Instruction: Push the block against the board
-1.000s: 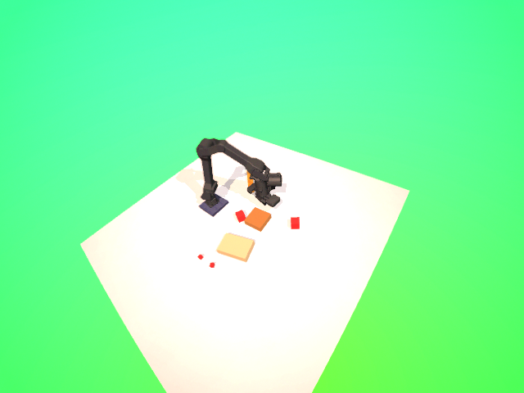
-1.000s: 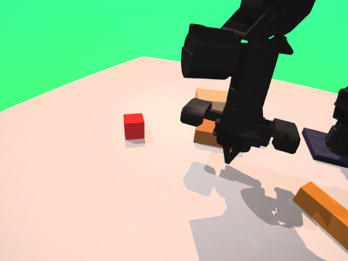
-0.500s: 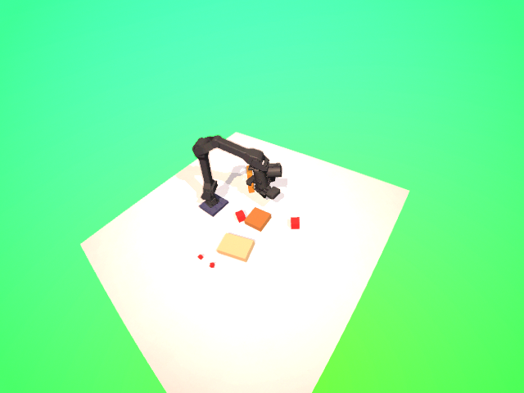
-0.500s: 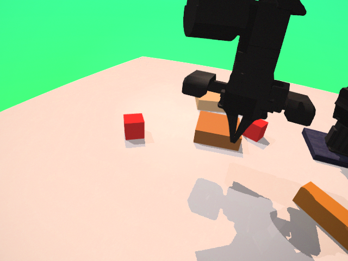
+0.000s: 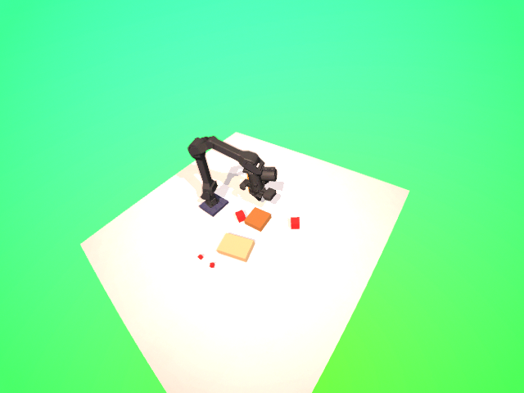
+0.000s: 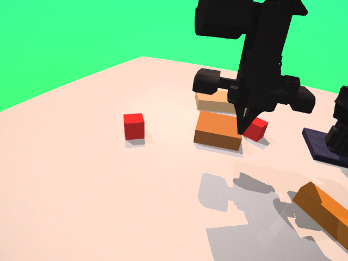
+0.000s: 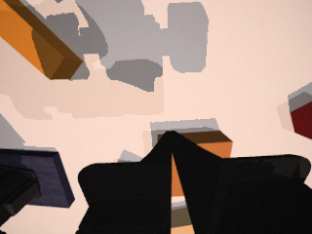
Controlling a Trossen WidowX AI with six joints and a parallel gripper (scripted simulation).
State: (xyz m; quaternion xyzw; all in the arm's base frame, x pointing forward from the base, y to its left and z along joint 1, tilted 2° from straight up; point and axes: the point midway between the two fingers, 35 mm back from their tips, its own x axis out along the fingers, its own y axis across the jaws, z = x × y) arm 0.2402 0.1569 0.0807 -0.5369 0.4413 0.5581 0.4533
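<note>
My gripper tip is 7 cm to the left of the orange square block, 5 cm short of it and 4 cm above it. The rest, counted from my gripper tip: long orange board: 21 cm behind, 11 cm to the left, 4 cm below; cream slab: 25 cm to the right, 9 cm ahead, 4 cm below.
</note>
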